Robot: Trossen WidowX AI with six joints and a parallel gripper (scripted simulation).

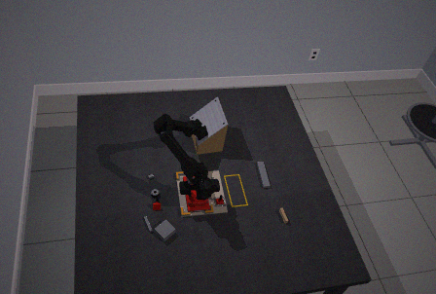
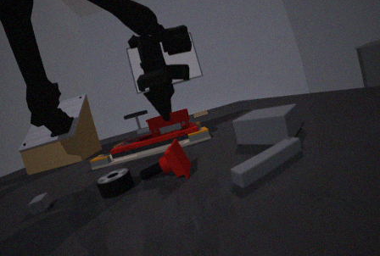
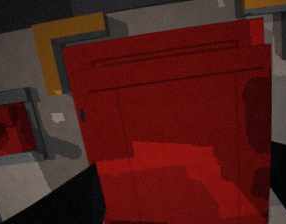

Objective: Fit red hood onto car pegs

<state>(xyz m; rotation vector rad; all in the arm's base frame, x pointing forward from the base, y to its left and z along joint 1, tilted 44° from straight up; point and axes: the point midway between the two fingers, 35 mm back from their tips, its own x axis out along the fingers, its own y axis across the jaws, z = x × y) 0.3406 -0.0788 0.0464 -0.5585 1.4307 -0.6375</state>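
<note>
Now: the red hood 10 mm above my gripper tip. The rest, counted from my gripper tip: grey engine block 30 mm below; then white jig 40 mm behind, 20 mm to the left, 40 mm below; then black wheel 80 mm behind, 200 mm to the right, 40 mm below.
</note>
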